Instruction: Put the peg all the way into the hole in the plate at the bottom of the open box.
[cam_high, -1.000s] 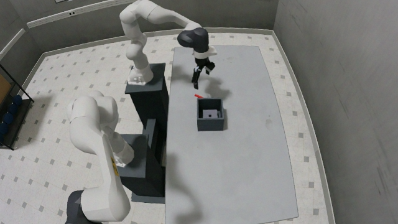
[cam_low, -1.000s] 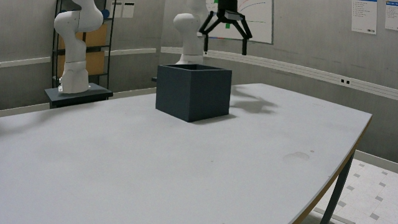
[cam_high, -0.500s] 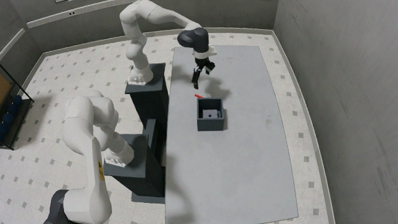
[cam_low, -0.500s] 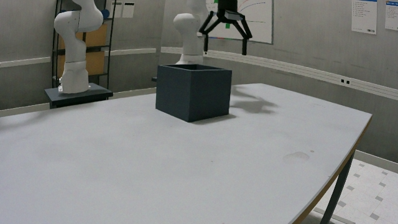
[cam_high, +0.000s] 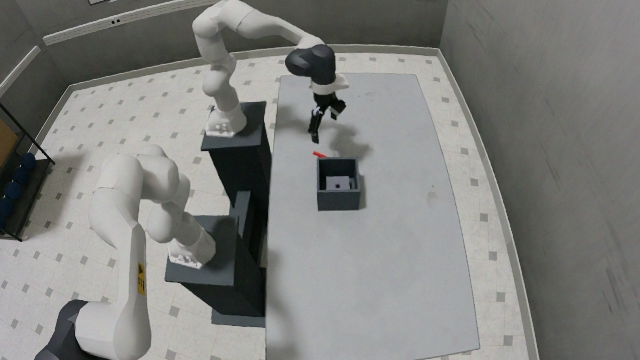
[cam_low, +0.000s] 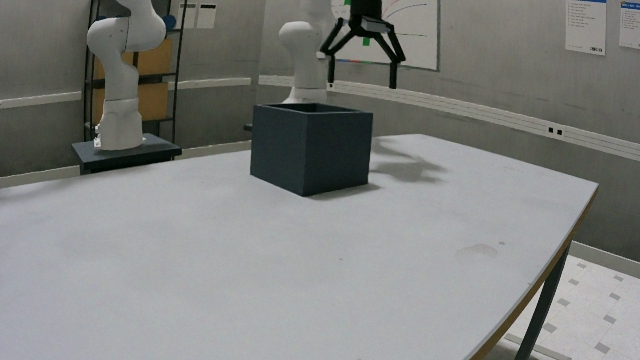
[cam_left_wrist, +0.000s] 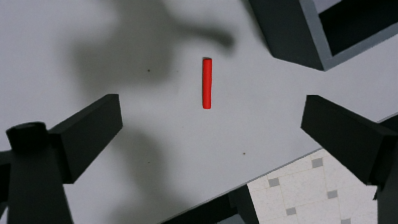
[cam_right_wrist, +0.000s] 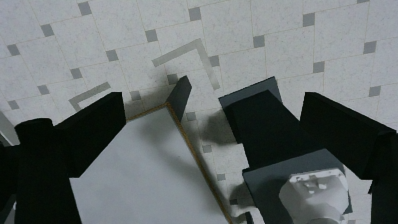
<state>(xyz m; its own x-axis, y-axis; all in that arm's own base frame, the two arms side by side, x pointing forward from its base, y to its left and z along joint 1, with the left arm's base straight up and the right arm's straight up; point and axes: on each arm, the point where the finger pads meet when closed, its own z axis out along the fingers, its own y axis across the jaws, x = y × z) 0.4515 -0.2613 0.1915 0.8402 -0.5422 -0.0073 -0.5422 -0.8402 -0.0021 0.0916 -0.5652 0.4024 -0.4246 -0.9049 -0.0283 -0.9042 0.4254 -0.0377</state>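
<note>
Now: the red peg 2 cm behind my left hand, 1 cm to the left of it and 18 cm below it. From my left hand the other things lie so: pale plate (6 cm ahead, 18 cm to the right, 15 cm below).
</note>
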